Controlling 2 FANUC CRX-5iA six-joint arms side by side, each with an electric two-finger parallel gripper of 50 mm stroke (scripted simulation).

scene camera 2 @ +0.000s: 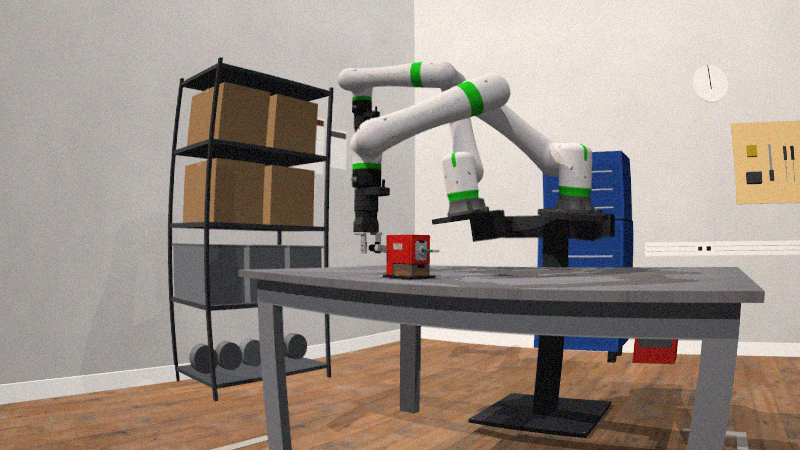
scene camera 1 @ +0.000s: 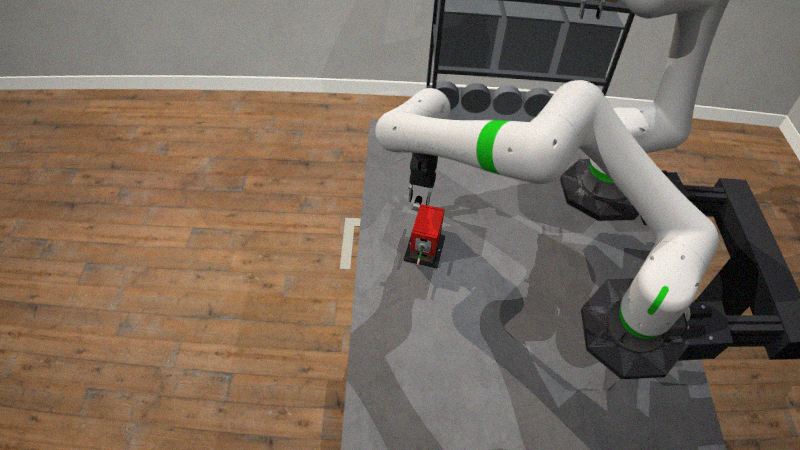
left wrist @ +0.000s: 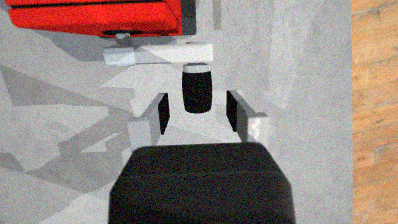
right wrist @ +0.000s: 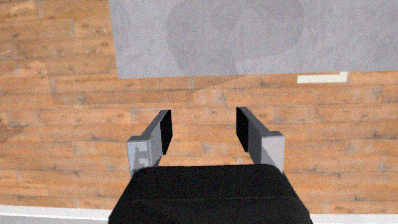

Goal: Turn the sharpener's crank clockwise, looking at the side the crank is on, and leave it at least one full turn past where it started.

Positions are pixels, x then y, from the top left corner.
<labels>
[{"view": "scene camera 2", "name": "my left gripper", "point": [370, 253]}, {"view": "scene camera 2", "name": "red sharpener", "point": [408, 256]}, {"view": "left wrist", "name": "my left gripper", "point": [197, 104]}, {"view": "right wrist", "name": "my right gripper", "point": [203, 121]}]
</labels>
